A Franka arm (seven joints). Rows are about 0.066 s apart.
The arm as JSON. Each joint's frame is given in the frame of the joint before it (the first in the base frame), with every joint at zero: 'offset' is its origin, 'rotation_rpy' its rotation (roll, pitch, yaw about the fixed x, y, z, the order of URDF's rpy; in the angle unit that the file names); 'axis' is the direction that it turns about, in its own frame. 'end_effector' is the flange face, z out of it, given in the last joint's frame.
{
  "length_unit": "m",
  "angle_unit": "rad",
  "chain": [
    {
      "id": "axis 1",
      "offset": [
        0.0,
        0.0,
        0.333
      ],
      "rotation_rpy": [
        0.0,
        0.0,
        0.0
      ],
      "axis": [
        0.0,
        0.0,
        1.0
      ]
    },
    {
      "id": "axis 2",
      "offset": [
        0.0,
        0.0,
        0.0
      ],
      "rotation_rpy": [
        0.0,
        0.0,
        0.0
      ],
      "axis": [
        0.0,
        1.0,
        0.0
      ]
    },
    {
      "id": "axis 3",
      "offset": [
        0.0,
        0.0,
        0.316
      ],
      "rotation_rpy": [
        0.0,
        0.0,
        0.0
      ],
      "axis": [
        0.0,
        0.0,
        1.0
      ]
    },
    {
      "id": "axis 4",
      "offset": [
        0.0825,
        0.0,
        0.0
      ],
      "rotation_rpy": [
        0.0,
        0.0,
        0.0
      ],
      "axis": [
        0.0,
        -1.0,
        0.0
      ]
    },
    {
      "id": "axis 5",
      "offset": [
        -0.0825,
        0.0,
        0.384
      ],
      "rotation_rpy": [
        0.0,
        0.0,
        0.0
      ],
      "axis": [
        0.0,
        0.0,
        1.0
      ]
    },
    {
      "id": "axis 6",
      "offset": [
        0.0,
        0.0,
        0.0
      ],
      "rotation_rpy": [
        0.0,
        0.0,
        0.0
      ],
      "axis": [
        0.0,
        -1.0,
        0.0
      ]
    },
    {
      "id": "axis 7",
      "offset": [
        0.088,
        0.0,
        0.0
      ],
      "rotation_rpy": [
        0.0,
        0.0,
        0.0
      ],
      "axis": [
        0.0,
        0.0,
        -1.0
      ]
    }
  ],
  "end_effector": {
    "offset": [
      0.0,
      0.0,
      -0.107
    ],
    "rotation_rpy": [
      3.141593,
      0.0,
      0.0
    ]
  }
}
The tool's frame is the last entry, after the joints.
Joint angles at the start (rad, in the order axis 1, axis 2, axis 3, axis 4, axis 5, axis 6, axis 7):
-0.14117 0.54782 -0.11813 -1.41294 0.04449 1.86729 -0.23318
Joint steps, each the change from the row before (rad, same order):
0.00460 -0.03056 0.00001 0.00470 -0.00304 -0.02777 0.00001
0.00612 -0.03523 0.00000 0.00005 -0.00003 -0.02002 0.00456
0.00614 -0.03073 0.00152 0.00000 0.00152 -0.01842 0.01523
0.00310 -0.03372 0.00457 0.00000 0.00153 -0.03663 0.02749
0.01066 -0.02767 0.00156 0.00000 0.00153 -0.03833 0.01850
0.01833 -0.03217 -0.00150 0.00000 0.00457 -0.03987 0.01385
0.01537 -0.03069 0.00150 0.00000 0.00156 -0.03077 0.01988
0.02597 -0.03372 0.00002 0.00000 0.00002 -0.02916 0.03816
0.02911 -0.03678 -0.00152 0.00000 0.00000 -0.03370 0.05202
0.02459 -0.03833 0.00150 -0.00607 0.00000 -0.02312 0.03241
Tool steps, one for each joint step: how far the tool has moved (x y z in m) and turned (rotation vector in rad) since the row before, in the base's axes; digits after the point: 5 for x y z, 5 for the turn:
-0.00323 0.00382 0.02123 -0.00104 -0.00723 0.00543
-0.00393 0.00502 0.02272 -0.00011 -0.01556 0.00124
-0.00385 0.00595 0.01950 0.00169 -0.01301 -0.00838
-0.00688 0.00616 0.01976 0.00629 0.00176 -0.02082
-0.00625 0.00944 0.01541 0.00640 0.00971 -0.00672
-0.00706 0.01303 0.01814 0.00810 0.00636 0.00244
-0.00671 0.01206 0.01756 0.00402 -0.00020 -0.00290
-0.00706 0.01763 0.01938 0.00028 -0.00377 -0.01154
-0.00922 0.01842 0.02061 -0.00028 -0.00175 -0.02349
-0.01008 0.01651 0.01909 0.00148 -0.00827 -0.00584

